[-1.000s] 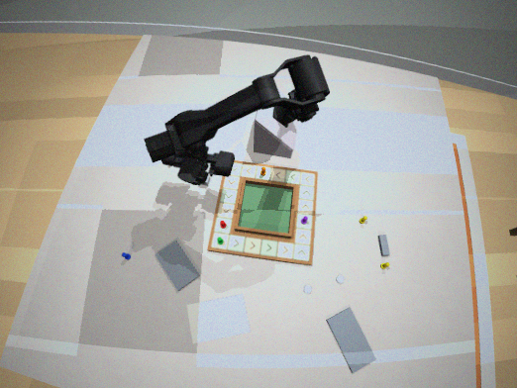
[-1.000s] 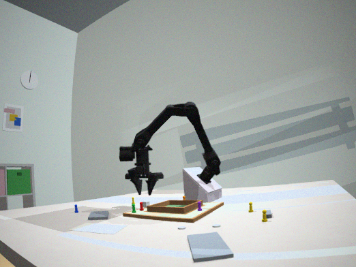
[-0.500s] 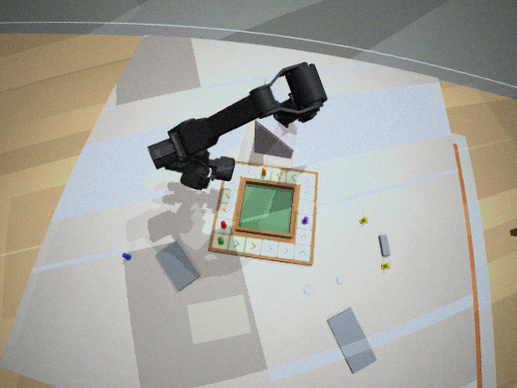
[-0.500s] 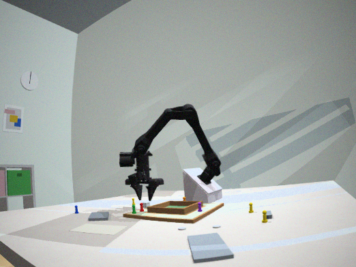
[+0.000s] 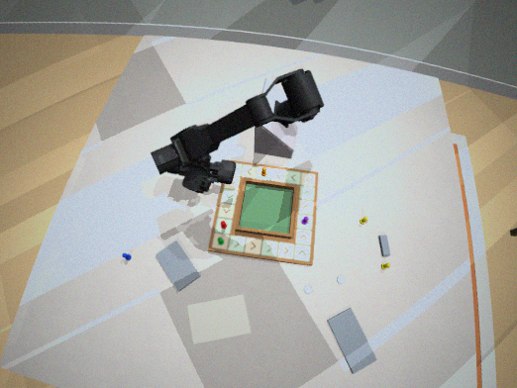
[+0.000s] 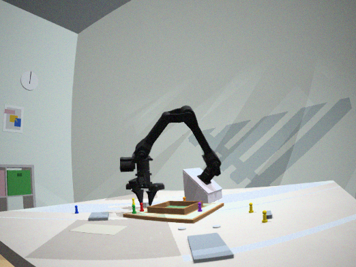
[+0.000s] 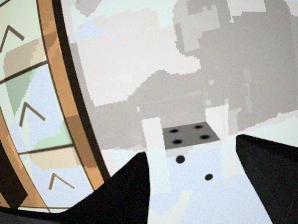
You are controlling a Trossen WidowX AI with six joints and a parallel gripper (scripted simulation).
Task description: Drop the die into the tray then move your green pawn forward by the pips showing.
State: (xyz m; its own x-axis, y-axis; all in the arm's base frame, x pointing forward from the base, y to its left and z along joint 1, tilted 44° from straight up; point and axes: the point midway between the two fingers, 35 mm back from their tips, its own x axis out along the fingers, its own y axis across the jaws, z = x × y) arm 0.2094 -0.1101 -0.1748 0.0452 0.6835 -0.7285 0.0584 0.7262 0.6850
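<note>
The green pawn lies 180 mm ahead of my gripper tip, 80 mm to the left of it and 20 mm above it. From my gripper tip the other things lie so: white die right at my gripper tip; orange pawn 170 mm to the left, 50 mm behind, 20 mm above; red pawn 130 mm ahead, 80 mm to the left, 20 mm above.
</note>
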